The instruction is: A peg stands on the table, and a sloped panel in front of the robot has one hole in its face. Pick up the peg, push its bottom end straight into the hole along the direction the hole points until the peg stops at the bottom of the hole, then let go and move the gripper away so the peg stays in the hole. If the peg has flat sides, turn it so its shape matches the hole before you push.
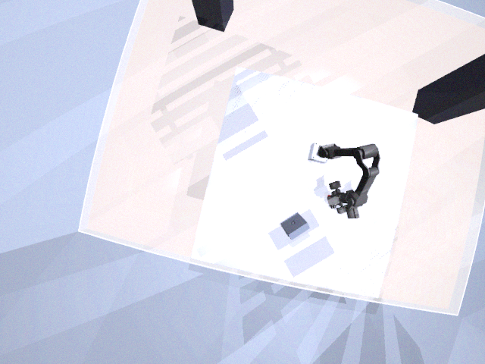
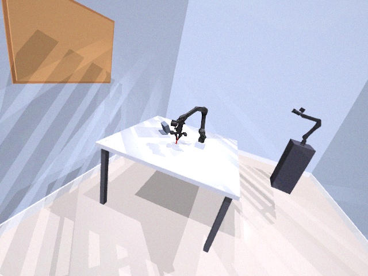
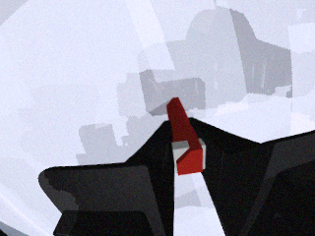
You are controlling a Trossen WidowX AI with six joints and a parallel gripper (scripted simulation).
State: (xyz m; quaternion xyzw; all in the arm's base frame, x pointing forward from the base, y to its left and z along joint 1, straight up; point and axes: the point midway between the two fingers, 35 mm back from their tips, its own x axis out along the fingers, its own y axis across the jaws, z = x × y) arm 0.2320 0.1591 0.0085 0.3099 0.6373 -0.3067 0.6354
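Now: gripper tip 250 mm short of the grey sloped panel, 170 mm to the left of it and 30 mm below it. Also, from my gripper tip: red peg: 20 mm above.
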